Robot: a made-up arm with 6 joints. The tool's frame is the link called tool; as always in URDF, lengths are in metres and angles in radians.
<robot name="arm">
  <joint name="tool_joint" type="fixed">
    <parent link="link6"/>
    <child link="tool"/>
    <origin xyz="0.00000 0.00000 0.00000" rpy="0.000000 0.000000 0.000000"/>
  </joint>
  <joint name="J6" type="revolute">
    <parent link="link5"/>
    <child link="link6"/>
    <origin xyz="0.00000 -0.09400 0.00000" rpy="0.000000 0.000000 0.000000"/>
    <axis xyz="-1 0 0"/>
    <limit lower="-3.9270" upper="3.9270" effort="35" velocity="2.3"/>
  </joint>
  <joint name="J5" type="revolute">
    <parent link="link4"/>
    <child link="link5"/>
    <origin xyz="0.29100 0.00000 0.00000" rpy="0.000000 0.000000 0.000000"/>
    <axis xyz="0 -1 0"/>
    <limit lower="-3.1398" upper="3.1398" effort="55" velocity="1.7"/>
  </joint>
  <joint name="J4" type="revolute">
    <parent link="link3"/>
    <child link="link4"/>
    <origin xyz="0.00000 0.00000 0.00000" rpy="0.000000 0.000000 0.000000"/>
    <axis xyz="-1 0 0"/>
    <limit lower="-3.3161" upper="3.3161" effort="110" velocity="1.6"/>
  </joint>
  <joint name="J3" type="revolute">
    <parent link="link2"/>
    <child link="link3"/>
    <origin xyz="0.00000 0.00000 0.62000" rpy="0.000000 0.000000 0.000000"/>
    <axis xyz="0 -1 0"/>
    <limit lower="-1.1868" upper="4.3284" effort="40" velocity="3"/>
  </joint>
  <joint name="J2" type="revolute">
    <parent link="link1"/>
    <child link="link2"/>
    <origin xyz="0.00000 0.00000 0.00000" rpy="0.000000 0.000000 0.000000"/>
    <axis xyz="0 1 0"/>
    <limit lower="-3.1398" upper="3.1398" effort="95" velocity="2.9"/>
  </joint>
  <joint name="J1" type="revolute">
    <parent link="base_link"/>
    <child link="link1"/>
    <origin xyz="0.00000 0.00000 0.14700" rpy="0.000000 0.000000 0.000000"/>
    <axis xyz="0 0 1"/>
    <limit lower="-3.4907" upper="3.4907" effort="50" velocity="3.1"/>
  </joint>
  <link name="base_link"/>
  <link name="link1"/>
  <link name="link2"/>
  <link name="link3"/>
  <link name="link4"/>
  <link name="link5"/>
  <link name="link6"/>
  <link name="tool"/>
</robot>
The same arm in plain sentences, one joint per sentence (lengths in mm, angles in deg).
The arm has six revolute joints in a row. What follows holds with every joint at zero, and every direction is one of the base frame's.
The first joint is mounted 147 mm along +z from the base frame's origin and rotates about +z, from -200 to 200 deg.
The second joint is mounted at the same point as the first joint and rotates about +y, from -179.9 to 179.9 deg.
The third joint is mounted 620 mm along +z from the second joint and rotates about -y, from -68 to 248 deg.
The fourth joint is mounted at the same point as the third joint and rotates about -x, from -190 to 190 deg.
The fifth joint is mounted 291 mm along +x from the fourth joint and rotates about -y, from -179.9 to 179.9 deg.
The sixth joint is mounted 94 mm along -y from the fifth joint and rotates about -x, from -225 to 225 deg.
The tool frame, which is the frame that the pose is given for, is mounted at the same point as the sixth joint; its axes are parallel to the base frame's.

